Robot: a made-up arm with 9 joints. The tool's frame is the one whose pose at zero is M. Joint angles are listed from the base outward.
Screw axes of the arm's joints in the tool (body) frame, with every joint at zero. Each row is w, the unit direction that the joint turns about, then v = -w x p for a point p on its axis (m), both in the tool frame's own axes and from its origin. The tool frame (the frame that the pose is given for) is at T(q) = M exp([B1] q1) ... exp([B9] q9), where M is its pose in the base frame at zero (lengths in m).
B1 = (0, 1, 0, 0.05, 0, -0.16)
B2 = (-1, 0, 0, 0, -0.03, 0.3)
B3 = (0, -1, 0, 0.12, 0, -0.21)
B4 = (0, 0, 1, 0.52, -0.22, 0)
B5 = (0, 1, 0, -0.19, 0, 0)
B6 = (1, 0, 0, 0, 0.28, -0.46)
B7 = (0, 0, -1, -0.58, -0.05, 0)
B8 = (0, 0, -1, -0.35, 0.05, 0)
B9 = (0, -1, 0, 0.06, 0, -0.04)
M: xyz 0.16 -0.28 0.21 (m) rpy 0 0 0 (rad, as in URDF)
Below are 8 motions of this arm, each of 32 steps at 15 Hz.
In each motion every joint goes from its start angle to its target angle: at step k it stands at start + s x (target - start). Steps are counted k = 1, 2, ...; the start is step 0. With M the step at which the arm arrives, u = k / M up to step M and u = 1 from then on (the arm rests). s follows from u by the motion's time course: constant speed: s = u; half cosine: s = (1 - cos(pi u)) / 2; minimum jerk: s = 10 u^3 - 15 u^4 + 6 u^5.
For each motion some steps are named. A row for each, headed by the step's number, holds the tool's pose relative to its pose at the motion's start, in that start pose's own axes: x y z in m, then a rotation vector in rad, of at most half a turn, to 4 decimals.
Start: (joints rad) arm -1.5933 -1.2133 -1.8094 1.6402 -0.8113 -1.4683 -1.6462 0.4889 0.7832
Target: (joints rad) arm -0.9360 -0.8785 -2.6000 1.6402 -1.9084 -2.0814 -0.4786 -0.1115 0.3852
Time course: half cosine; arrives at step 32
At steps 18, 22, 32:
18: -0.6794 0.5699 0.4749 -0.4179 0.6313 -1.4192
22: -0.6061 0.8835 0.5685 -0.3425 0.8903 -1.8567
32: -0.3383 1.1355 0.6675 -0.0712 1.2496 -2.3433

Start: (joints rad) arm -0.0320 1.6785 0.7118 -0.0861 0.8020 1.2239 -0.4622 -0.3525 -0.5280
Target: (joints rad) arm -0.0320 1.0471 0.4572 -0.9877 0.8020 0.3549 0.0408 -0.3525 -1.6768
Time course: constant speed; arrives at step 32
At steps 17, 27, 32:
17: -0.1516 0.1989 -0.1007 0.4898 0.3631 -0.3778
27: -0.1973 0.4182 -0.1235 0.9727 0.6296 -0.4218
32: -0.2079 0.5427 -0.1019 1.2462 0.7689 -0.3703

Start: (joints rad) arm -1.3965 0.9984 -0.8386 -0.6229 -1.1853 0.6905 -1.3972 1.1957 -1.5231
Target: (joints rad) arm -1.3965 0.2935 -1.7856 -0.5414 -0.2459 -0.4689 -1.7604 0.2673 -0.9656
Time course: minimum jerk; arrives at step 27
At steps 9, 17, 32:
9: 0.0401 -0.0901 0.0575 -0.1308 0.3064 0.0158
17: 0.2793 -0.1147 -0.0704 -0.7219 1.0906 0.7843
32: 0.2296 -0.0403 -0.2937 -0.9633 1.4351 1.5099

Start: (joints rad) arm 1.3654 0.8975 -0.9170 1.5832 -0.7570 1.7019 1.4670 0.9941 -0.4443
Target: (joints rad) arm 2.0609 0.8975 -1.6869 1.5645 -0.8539 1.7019 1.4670 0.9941 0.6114
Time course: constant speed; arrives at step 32
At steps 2, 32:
2: -0.0311 0.0065 0.0129 -0.0186 0.0083 -0.0249
32: -0.4080 0.2389 0.2746 -0.2169 0.1646 -0.3224

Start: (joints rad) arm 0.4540 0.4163 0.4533 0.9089 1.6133 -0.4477 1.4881 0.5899 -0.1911
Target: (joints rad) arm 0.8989 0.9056 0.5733 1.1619 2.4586 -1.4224 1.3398 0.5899 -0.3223
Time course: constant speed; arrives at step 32
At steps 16, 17, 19, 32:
16: 0.1957 0.2073 0.4206 -0.2054 -0.9043 0.3847
17: 0.1934 0.2262 0.4518 -0.2202 -0.9591 0.4121
19: 0.1826 0.2654 0.5137 -0.2508 -1.0678 0.4674
32: -0.0784 0.5400 0.8383 -0.5030 -1.7409 0.8357

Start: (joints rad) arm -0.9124 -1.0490 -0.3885 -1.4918 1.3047 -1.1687 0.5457 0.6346 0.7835
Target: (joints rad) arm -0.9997 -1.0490 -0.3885 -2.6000 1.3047 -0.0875 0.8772 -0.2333 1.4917
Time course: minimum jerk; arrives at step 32
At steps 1, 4, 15, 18, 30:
1: -0.0002 0.0000 0.0000 0.0002 0.0004 0.0000
4: -0.0111 0.0020 0.0020 0.0117 0.0209 -0.0024
15: -0.2871 0.1009 0.1712 0.3416 0.5374 -0.2173
18: -0.3563 0.1614 0.3044 0.4539 0.7278 -0.3921
30: -0.3225 0.3010 0.6560 0.5417 1.1060 -0.9182

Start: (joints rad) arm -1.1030 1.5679 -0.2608 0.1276 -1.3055 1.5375 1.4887 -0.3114 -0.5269
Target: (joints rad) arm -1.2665 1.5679 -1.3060 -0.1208 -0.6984 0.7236 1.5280 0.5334 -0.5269
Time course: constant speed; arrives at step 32
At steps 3, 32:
3: -0.0597 0.0689 -0.0502 0.0999 -0.1066 -0.2172
32: 0.2124 0.9691 -0.1315 0.8461 -1.0279 -2.3827

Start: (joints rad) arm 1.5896 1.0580 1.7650 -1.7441 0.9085 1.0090 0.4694 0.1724 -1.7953
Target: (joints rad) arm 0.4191 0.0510 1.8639 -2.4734 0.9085 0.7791 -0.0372 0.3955 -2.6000
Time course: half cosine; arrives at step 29
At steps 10, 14, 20, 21, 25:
10: 0.2831 0.2806 0.1788 -0.3852 0.3350 0.3328
14: 0.4564 0.5610 0.1606 -0.6941 0.6512 0.5422
20: 0.5835 0.9230 -0.1137 -1.1367 1.1891 0.7855
21: 0.5863 0.9596 -0.1698 -1.1950 1.2700 0.8145
25: 0.5714 1.0416 -0.3535 -1.3623 1.5215 0.8967

